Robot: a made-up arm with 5 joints. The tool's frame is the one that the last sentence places.
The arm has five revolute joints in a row. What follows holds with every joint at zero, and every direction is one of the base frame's.
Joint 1 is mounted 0.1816 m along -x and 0.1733 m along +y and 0.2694 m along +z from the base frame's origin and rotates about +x.
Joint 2 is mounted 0.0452 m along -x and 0.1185 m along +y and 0.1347 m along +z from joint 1 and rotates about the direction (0.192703, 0.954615, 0.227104).
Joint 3 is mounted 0.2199 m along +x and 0.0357 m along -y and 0.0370 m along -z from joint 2 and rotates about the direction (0.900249, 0.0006, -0.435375).
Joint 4 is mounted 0.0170 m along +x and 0.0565 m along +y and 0.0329 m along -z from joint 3 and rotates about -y.
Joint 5 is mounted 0.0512 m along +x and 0.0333 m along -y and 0.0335 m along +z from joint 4 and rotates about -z.
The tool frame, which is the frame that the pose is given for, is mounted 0.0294 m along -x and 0.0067 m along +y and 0.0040 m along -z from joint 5; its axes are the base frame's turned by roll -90.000, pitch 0.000 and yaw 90.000 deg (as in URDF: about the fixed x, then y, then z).
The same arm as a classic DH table. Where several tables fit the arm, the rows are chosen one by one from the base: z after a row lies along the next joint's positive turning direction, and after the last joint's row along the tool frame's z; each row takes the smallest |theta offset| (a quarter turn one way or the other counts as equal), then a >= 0, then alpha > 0; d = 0 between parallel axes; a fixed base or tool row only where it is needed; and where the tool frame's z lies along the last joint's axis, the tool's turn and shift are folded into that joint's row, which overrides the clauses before.
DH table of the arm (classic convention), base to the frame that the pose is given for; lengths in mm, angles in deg. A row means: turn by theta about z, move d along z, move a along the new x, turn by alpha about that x. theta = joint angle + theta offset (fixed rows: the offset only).
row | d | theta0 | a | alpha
base (fixed) | 269.4 | 90.00 | 173.3 | 90.00
joint 1 | -255.6 | -76.62 | -103.6 | -78.89
joint 2 | 133.0 | 25.15 | -70.1 | 85.69
joint 3 | 244.9 | -16.81 | 22.2 | 90.03
joint 4 | -23.2 | -64.19 | -51.2 | -90.00
joint 5 | -29.5 | 90.00 | 6.7 | 90.00
tool (fixed) | 29.4 | 0.00 | 0.0 | 0.00

